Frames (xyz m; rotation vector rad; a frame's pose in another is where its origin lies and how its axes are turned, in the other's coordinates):
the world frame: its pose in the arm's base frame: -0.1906 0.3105 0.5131 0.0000 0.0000 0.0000
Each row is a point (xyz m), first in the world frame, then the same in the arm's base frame.
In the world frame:
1: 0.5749 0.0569 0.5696
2: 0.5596 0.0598 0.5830
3: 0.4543 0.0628 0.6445
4: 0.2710 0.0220 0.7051
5: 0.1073 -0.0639 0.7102
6: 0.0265 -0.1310 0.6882
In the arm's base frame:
1: 0.3843 0.3674 1.0827
2: 0.3690 0.3703 1.0961
3: 0.2637 0.3733 1.1576
4: 0.0804 0.3325 1.2182
5: -0.0833 0.2466 1.2233
6: -0.1641 0.1795 1.2013

